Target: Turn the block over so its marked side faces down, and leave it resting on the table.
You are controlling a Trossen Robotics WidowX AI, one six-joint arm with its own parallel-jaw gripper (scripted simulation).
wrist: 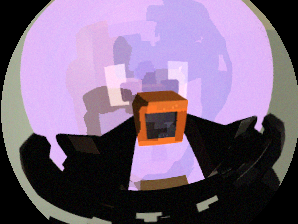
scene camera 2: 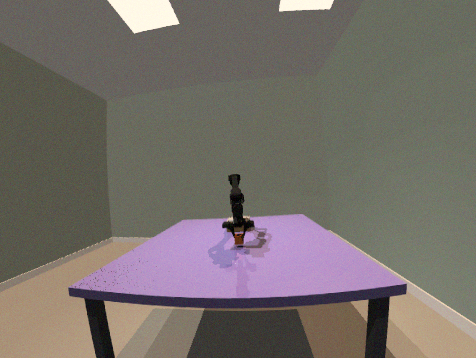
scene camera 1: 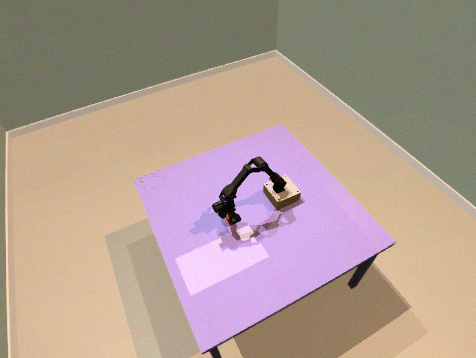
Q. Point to a block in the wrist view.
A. At 159,117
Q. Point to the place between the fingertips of the gripper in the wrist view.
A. At 158,117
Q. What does the gripper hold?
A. A block.
